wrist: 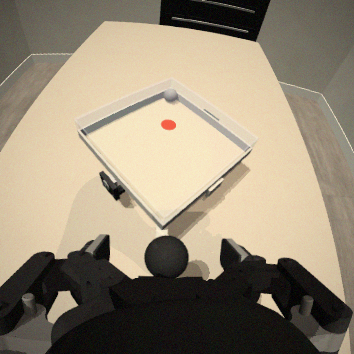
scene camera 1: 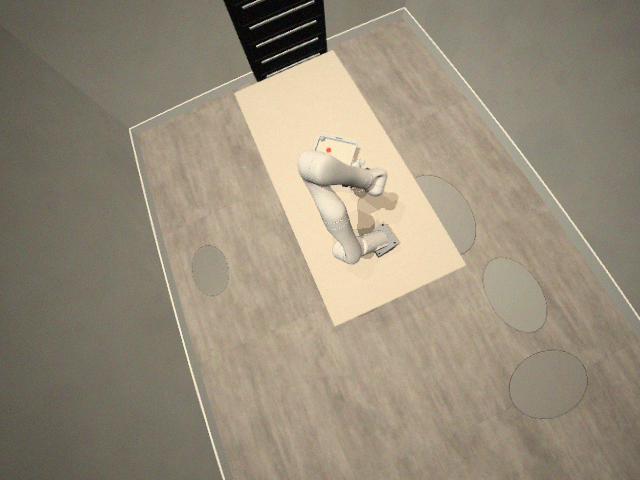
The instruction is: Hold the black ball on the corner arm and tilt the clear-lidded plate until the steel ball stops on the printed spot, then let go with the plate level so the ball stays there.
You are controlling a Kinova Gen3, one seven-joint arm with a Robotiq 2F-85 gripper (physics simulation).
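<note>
The clear-lidded plate (scene camera 1: 343, 152) (wrist: 165, 180) is a square tray with a near corner toward my gripper; I cannot tell if it is exactly level. The steel ball (scene camera 1: 322, 137) (wrist: 170, 95) rests in its far corner, apart from the red printed spot (scene camera 1: 328, 149) (wrist: 168, 125). A short white piece of the corner arm (wrist: 161, 232) shows at the near corner. The black ball (wrist: 166, 260) is at its end. My gripper (wrist: 165, 248) is open, its fingers apart on either side of the black ball with gaps. The robot's arm mostly hides the gripper in the scene view.
A black bracket (wrist: 111, 185) is on the plate's near left side, and a light tab (wrist: 215, 187) on its near right side. The plate is over the pale table (scene camera 1: 305, 103) (wrist: 135, 50). A black drawer cabinet (scene camera 1: 284, 31) (wrist: 212, 17) stands beyond the table's far edge.
</note>
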